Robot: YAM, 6 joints.
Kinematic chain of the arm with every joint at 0, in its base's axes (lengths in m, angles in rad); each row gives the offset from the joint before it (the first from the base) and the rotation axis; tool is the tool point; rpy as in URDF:
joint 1: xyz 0 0 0.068 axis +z
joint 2: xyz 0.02 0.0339 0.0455 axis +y
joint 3: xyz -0.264 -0.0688 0 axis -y
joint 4: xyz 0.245 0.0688 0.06 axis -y
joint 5: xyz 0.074 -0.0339 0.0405 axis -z
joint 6: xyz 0.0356 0 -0.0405 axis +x
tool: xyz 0 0 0 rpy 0 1.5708 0
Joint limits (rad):
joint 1: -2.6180..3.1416
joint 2: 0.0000..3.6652
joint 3: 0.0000..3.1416
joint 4: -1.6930..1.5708
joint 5: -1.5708..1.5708
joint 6: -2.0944..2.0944
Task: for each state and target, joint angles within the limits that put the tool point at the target. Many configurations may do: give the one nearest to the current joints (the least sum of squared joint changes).
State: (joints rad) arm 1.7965 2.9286 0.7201 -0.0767 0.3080 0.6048
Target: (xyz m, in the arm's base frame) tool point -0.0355 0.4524 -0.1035
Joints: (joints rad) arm 1.6715 2.7878 1.5370 0.1817 0.2901 0.6048
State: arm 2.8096 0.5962 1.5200 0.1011 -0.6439 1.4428
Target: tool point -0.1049 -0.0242 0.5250
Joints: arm 3.1416 0.7917 1.2998 0.0384 -0.7474 1.4428
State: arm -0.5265 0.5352 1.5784 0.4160 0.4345 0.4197
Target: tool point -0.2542 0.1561 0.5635
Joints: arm -0.5983 0.3926 1.8617 0.4783 0.4097 0.4197
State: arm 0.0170 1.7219 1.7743 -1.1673 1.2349 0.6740
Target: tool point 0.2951 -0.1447 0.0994
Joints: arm -0.3552 2.1814 1.2808 -1.1927 1.1879 0.6740
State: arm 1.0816 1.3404 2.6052 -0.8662 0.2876 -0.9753
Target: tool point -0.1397 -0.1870 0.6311
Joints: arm 0.8893 0.9233 2.8461 -0.7985 0.2643 -0.9753
